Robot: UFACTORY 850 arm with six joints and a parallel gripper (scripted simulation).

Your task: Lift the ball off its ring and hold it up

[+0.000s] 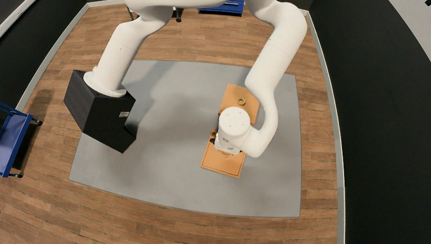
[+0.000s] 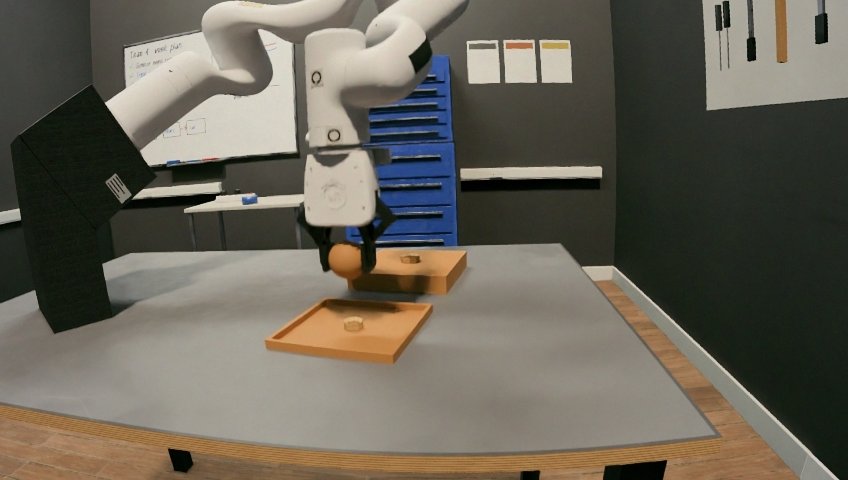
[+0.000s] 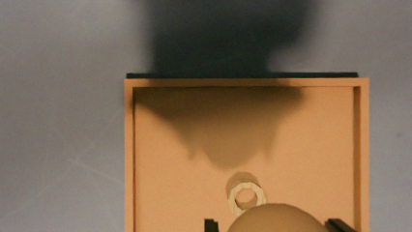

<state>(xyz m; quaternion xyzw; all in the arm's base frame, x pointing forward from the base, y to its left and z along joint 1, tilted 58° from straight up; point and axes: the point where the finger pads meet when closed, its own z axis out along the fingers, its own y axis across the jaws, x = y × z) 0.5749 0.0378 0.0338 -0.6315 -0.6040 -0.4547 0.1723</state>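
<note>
Right now the orange tray is 110 mm below my hand. Round my hand: orange block (280 mm to the left, 80 mm below, 40 mm behind); then orange ball (right at my hand).
</note>
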